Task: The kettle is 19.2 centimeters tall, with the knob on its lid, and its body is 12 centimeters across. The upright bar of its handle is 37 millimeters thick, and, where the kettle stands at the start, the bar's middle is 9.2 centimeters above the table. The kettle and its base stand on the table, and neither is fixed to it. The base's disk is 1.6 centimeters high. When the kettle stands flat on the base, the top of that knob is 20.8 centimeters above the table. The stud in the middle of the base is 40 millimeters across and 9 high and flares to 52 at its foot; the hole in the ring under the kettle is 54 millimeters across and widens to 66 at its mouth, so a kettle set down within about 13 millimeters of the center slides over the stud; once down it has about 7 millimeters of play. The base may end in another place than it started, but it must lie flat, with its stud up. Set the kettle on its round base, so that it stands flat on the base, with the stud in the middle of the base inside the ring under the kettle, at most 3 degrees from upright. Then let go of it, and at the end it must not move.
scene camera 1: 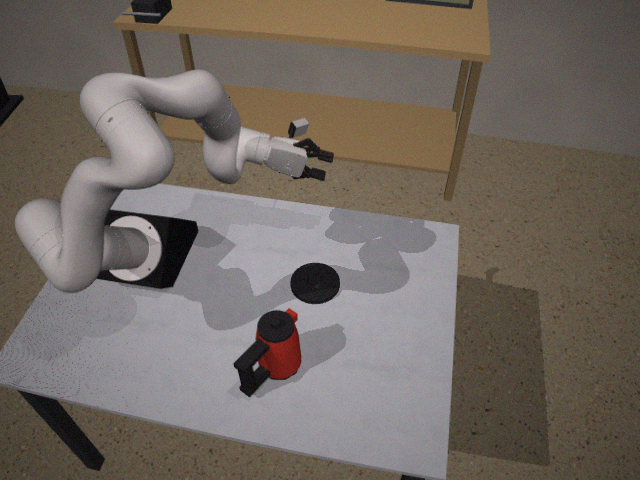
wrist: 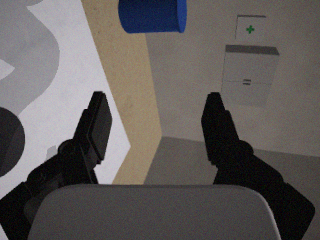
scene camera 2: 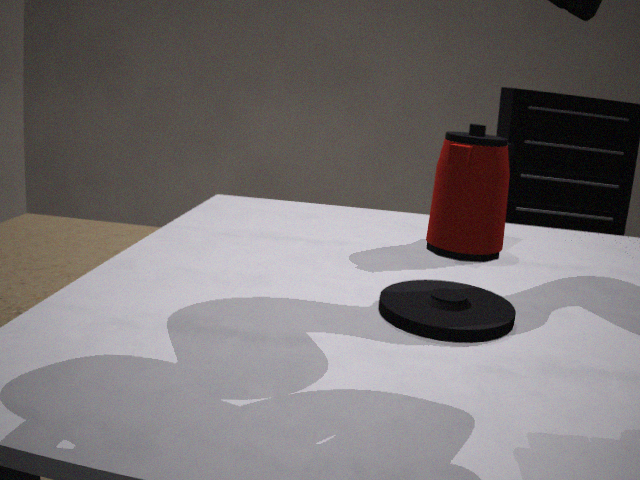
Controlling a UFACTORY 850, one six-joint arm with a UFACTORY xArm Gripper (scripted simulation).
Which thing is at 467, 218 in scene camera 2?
A red kettle.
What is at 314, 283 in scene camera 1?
A black round base.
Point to a black round base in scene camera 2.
At 471, 315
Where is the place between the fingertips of my gripper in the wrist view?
156, 105
